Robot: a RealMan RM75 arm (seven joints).
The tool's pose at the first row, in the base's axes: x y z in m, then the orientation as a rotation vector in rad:
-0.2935, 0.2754, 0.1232, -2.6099, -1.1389, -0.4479
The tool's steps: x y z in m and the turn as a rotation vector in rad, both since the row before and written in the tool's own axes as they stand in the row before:
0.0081, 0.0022, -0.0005, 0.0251, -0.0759, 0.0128
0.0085, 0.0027, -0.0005, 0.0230, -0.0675, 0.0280
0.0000, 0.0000, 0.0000, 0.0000, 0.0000, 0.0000
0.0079, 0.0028, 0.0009, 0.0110, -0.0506, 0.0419
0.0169, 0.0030, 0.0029, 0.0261, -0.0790, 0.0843
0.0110, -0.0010, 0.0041, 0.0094, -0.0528, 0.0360
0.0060, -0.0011, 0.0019, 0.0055, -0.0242, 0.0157
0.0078, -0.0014, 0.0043, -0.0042, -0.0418, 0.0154
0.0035, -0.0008, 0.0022, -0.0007, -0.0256, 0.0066
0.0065, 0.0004, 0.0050, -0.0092, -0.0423, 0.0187
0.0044, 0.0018, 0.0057, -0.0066, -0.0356, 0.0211
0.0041, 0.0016, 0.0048, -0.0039, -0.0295, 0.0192
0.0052, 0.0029, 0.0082, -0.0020, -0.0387, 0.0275
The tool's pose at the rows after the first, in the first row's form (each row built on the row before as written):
-0.2867, 0.2791, 0.1265, -2.6314, -1.1429, -0.3323
-0.2791, 0.2829, 0.1292, -2.6545, -1.1223, -0.2251
-0.2791, 0.2829, 0.1292, -2.6545, -1.1223, -0.2251
-0.2716, 0.2867, 0.1297, -2.6851, -1.0785, -0.1443
-0.2573, 0.2966, 0.1294, -2.7280, -0.9798, -0.0090
-0.2497, 0.3052, 0.1266, -2.7498, -0.9420, 0.0742
-0.2458, 0.3101, 0.1252, -2.7575, -0.9251, 0.1128
-0.2410, 0.3167, 0.1214, -2.7765, -0.9156, 0.1719
-0.2390, 0.3198, 0.1193, -2.7845, -0.9128, 0.2087
-0.2346, 0.3241, 0.1139, -2.8081, -0.8999, 0.2679
-0.2314, 0.3259, 0.1075, -2.8289, -0.8806, 0.3195
-0.2284, 0.3274, 0.1019, -2.8449, -0.8612, 0.3633
-0.2249, 0.3285, 0.0925, -2.8631, -0.8305, 0.4225

